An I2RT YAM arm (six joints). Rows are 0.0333 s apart.
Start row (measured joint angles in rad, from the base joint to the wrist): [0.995, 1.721, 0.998, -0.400, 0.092, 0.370]
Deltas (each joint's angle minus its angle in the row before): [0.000, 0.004, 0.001, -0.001, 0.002, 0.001]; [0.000, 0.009, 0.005, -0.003, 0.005, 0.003]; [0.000, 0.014, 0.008, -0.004, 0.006, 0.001]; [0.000, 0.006, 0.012, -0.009, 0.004, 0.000]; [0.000, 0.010, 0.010, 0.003, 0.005, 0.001]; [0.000, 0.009, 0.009, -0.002, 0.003, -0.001]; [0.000, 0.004, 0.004, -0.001, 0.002, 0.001]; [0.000, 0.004, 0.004, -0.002, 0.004, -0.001]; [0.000, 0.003, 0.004, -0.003, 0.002, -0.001]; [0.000, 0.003, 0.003, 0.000, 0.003, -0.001]
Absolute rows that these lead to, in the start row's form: [0.995, 1.725, 0.999, -0.401, 0.094, 0.371]; [0.995, 1.734, 1.004, -0.404, 0.099, 0.374]; [0.995, 1.748, 1.012, -0.408, 0.105, 0.375]; [0.995, 1.754, 1.024, -0.417, 0.109, 0.375]; [0.995, 1.764, 1.034, -0.414, 0.114, 0.376]; [0.995, 1.773, 1.043, -0.416, 0.117, 0.375]; [0.995, 1.777, 1.047, -0.417, 0.119, 0.376]; [0.995, 1.781, 1.051, -0.419, 0.123, 0.375]; [0.995, 1.784, 1.055, -0.422, 0.125, 0.374]; [0.995, 1.787, 1.058, -0.422, 0.128, 0.373]
